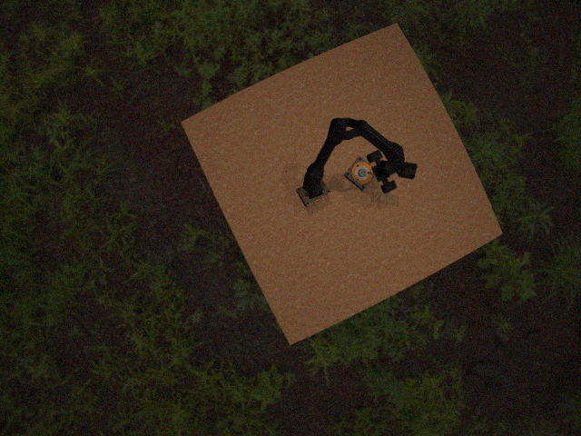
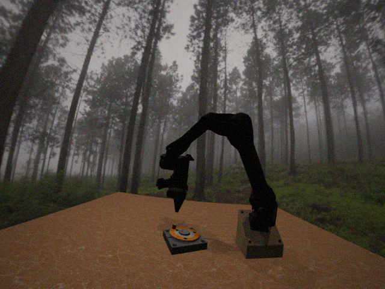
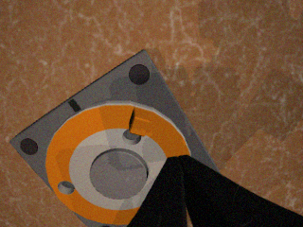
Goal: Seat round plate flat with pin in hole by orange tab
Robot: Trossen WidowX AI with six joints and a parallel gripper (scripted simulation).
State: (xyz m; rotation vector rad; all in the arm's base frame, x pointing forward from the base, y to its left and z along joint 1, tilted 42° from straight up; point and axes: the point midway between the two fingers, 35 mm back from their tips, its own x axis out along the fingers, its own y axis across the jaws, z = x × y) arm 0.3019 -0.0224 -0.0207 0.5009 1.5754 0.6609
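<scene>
My gripper tip is 7 cm above the square grey base, 4 cm to the right of it and 4 cm past it.
</scene>
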